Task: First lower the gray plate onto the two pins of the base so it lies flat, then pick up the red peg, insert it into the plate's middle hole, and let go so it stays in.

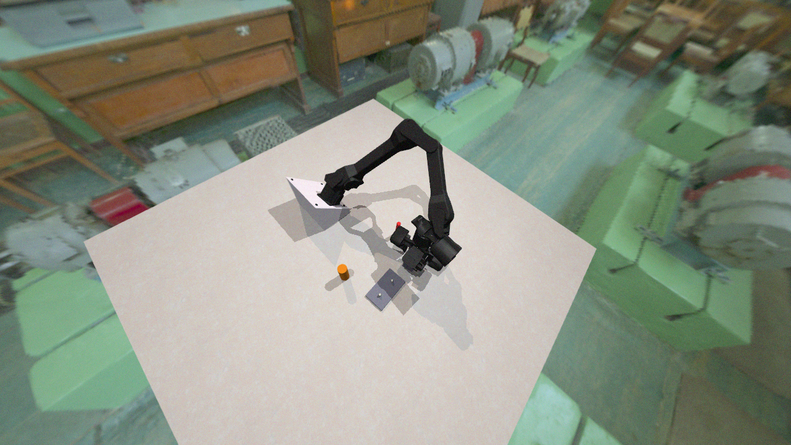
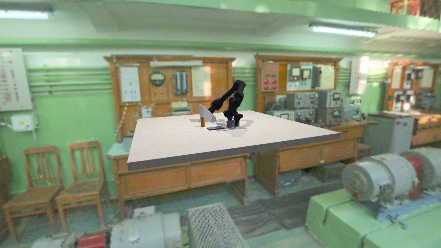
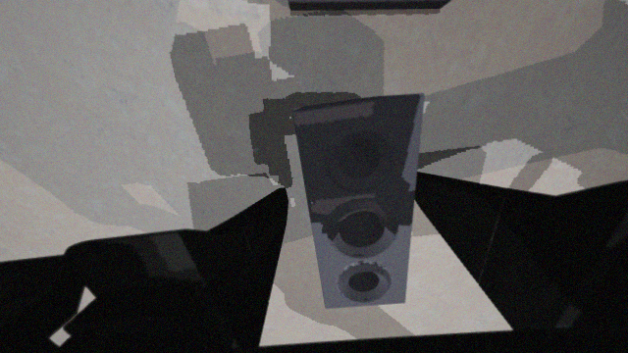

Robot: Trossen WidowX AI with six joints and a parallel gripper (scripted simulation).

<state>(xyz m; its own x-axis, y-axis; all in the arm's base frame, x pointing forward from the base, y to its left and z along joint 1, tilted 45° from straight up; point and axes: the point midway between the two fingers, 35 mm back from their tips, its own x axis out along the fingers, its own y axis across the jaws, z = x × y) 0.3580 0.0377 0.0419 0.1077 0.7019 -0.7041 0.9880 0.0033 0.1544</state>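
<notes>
Now: gripper tip 10 mm past the dark base and 150 mm to the left of it. From my gripper tip the other things lie so: red peg (110 mm behind, 30 mm to the left, 30 mm above); then orange peg (140 mm behind, 200 mm to the right, 30 mm above); then gray plate (30 mm above).
</notes>
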